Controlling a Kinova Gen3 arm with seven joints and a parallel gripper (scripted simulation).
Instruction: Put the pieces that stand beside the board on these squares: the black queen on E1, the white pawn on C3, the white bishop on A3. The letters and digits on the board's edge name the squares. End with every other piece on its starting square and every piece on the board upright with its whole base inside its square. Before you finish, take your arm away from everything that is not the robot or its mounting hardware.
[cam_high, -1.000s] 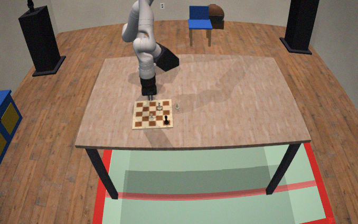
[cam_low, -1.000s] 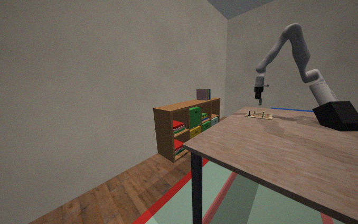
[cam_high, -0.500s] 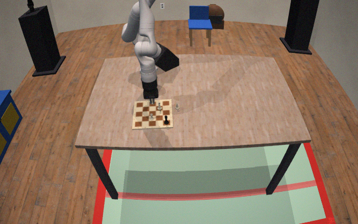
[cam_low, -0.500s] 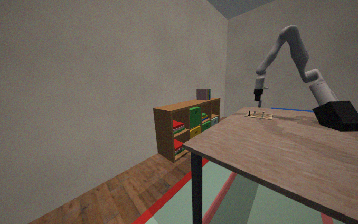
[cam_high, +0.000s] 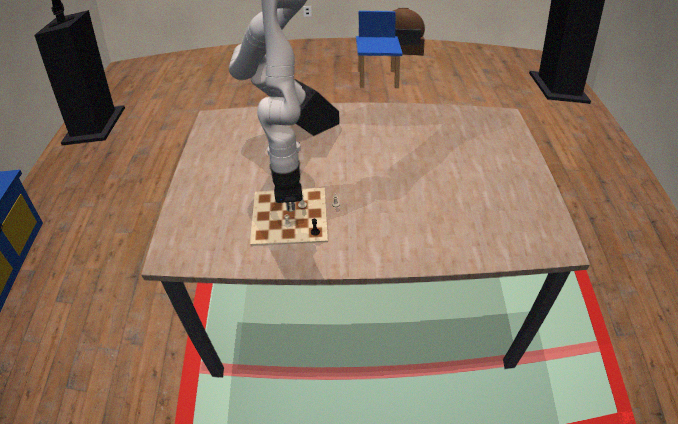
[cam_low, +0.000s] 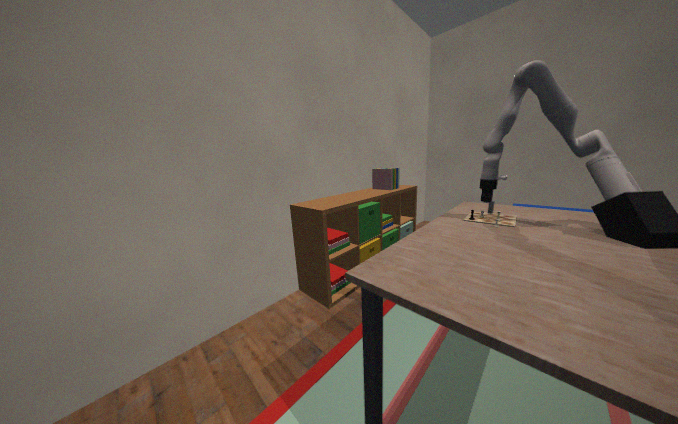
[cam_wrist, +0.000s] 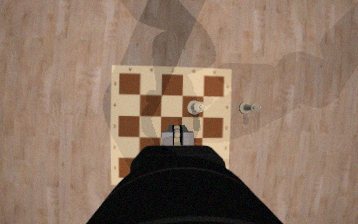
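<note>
The chessboard lies 1 cm to the right of my hand and 5 cm below it. Also, from my hand: black queen 7 cm ahead, 7 cm to the left, 2 cm below; then white pawn 1 cm below.
</note>
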